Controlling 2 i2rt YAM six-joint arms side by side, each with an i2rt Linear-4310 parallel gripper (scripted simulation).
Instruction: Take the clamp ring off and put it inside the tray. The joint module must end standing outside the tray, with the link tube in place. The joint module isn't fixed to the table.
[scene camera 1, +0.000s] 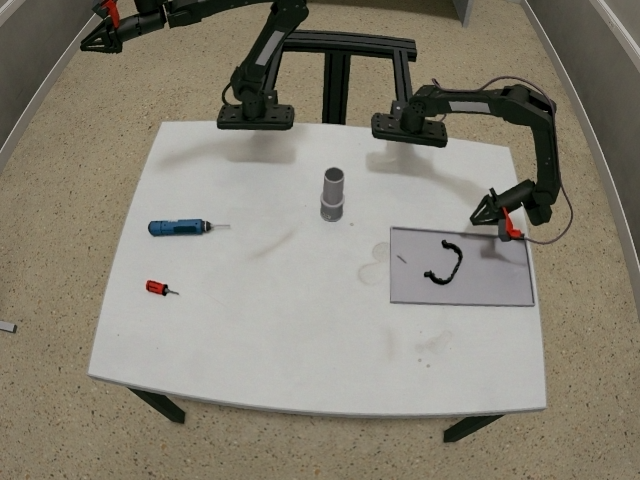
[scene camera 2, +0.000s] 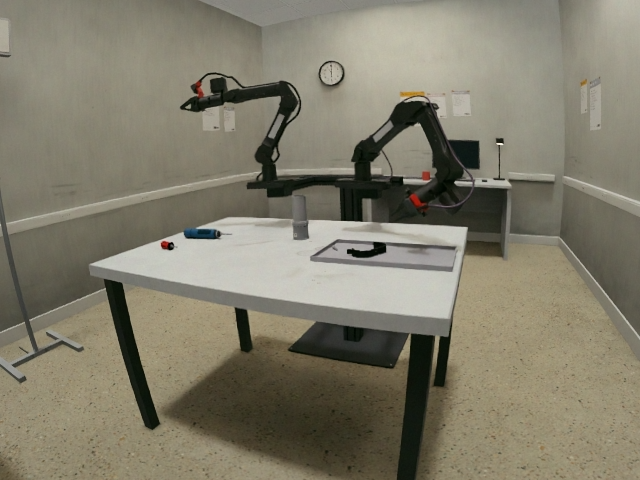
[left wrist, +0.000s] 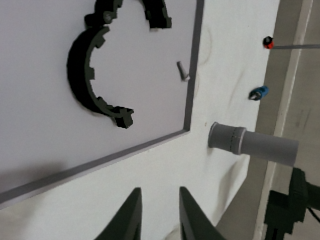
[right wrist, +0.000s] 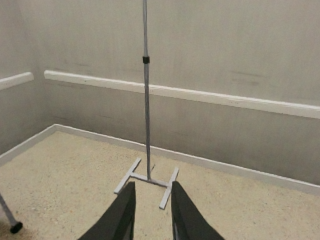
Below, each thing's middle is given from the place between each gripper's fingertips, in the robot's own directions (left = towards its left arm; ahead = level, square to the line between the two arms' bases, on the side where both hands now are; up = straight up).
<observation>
My left gripper is now 90 mm short of the grey tray (scene camera 2: 429, 257) and 100 mm above it. Also, from my left hand: grey link tube (scene camera 1: 332, 197) (50 mm behind, 370 mm to the right).
I see my right gripper 600 mm to the right of the grey link tube, 460 mm above it and 20 mm short of it. Also, from my right hand: grey tray: 960 mm to the left, 570 mm below, 160 mm ahead.
</observation>
